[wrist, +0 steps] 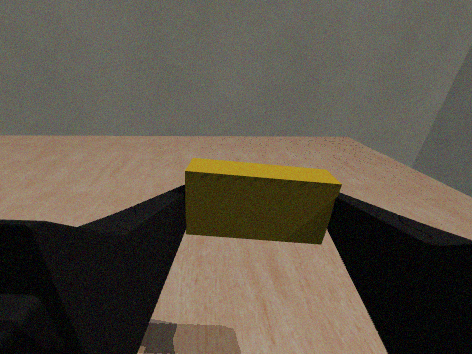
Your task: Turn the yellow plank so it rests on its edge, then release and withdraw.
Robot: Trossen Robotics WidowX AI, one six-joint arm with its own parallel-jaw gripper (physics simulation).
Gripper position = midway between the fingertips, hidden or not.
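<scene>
A yellow plank (230,199) can be seen in the scene, and so can the gripper (256,195).
</scene>
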